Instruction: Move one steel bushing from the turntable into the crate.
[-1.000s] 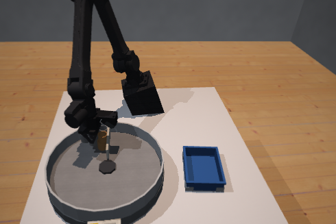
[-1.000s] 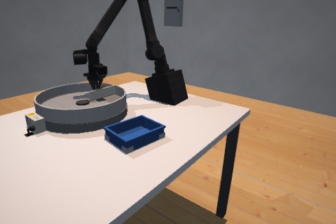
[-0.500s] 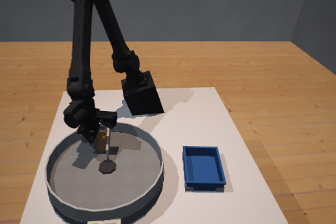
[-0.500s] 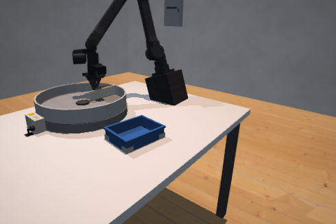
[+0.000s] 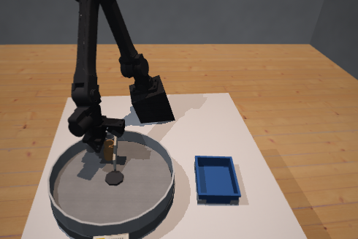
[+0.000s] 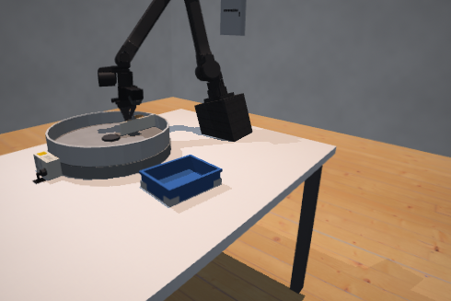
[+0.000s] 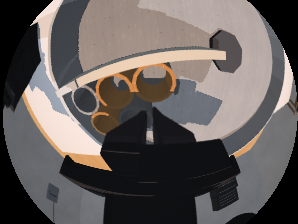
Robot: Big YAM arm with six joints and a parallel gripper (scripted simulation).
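My gripper is now 450 mm to the right of the blue crate, 60 mm short of it and 60 mm above it. From my hand the other things lie so: grey round turntable: 110 mm ahead, 80 mm to the left, 30 mm below.
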